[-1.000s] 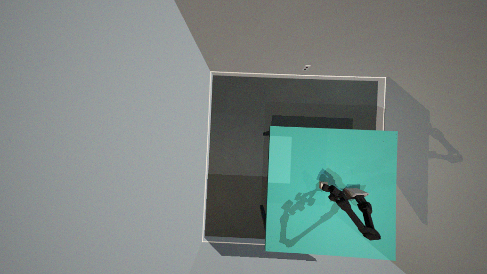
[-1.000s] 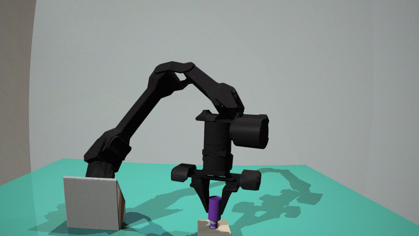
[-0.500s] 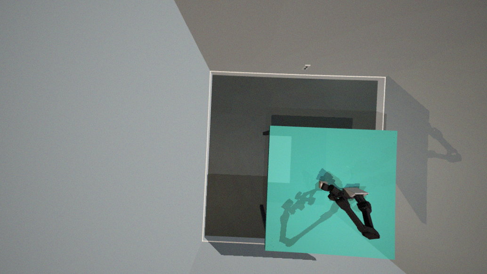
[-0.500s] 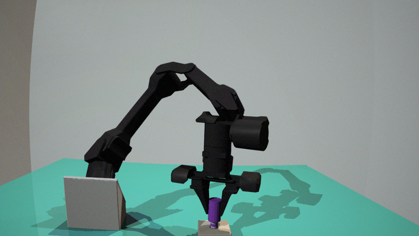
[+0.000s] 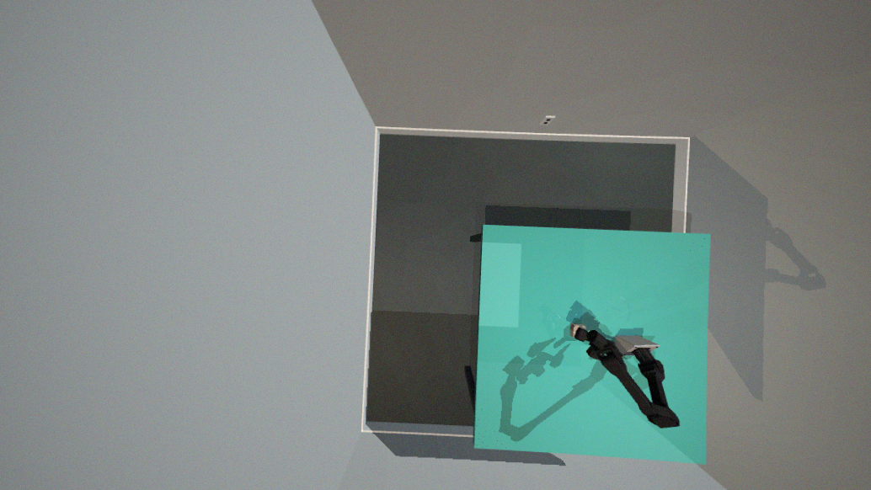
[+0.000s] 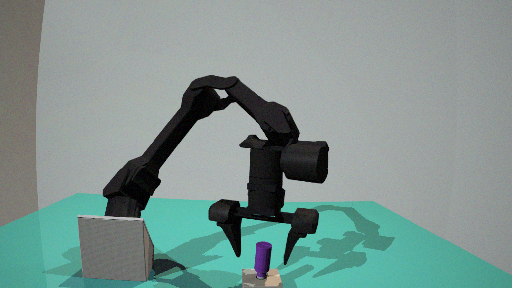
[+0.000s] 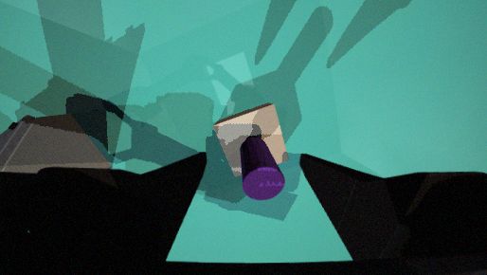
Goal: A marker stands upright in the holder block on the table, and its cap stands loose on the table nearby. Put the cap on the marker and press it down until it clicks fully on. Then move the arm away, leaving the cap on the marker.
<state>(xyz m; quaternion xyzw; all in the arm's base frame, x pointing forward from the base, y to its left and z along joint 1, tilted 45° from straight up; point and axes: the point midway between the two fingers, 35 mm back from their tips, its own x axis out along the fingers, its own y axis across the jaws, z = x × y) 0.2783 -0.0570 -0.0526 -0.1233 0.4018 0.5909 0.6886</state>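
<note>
The purple cap lies 10 mm above my gripper tip.
</note>
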